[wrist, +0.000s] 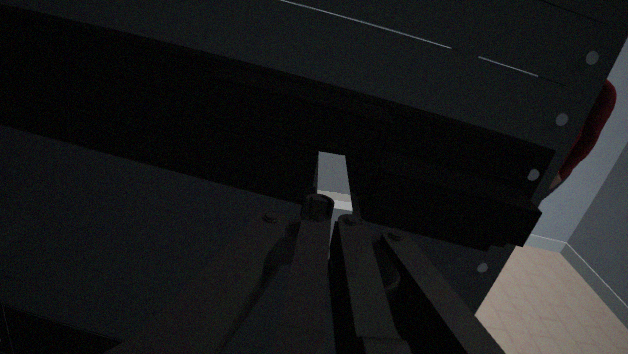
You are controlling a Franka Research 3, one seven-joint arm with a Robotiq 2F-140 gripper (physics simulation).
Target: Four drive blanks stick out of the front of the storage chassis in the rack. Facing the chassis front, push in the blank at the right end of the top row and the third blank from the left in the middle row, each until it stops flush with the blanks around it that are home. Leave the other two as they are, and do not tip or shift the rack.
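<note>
My gripper [327, 174] is shut and empty, its pale fingertips together near the middle of the wrist view, in front of a very dark band. This band, probably the storage chassis front [200, 115], runs slanting from the upper left to the right edge of the rack. Its rows and single drive blanks are too dark to tell apart, so I cannot tell which blanks stick out or whether the fingertips touch one. A dark stepped shape [525, 220] shows at the band's right end.
Dark grey rack panels [125, 185] [350, 60] lie below and above the band. Round pale screw heads [561, 119] line the rack's right edge. A red object [597, 120] shows behind that edge. Beyond are a grey wall [565, 205] and a tiled floor [545, 295].
</note>
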